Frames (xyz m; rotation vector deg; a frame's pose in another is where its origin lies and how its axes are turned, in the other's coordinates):
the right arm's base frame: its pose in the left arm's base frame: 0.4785 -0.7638 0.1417 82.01 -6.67 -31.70
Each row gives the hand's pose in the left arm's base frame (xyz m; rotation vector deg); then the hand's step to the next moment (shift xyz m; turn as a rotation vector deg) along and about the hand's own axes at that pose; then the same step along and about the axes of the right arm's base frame.
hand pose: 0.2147 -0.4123 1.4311 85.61 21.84 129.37
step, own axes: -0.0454 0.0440 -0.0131 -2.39 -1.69 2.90
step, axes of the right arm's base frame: 0.0276 -0.0252 0.0527 3.53 -0.36 -2.10
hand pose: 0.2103 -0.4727 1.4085 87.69 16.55 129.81
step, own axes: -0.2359 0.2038 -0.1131 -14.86 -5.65 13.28
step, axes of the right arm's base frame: 0.1010 -0.1878 0.2540 19.06 -3.91 -7.11
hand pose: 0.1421 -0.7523 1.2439 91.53 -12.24 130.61
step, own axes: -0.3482 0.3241 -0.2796 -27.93 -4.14 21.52
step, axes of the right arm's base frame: -0.0058 -0.4673 0.2933 33.42 -9.80 -6.89
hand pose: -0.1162 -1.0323 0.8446 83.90 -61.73 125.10
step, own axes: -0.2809 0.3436 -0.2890 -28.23 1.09 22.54
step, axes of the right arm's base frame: -0.1391 -0.5105 0.0219 33.71 -12.80 -2.48
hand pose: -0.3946 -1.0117 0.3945 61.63 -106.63 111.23
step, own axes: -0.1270 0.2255 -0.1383 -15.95 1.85 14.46
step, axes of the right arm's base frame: -0.0843 -0.2549 -0.1184 19.91 -8.40 0.15
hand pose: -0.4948 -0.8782 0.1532 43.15 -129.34 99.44
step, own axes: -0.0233 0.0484 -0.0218 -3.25 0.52 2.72
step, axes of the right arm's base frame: -0.0109 -0.0439 -0.0363 3.88 -1.78 -0.15
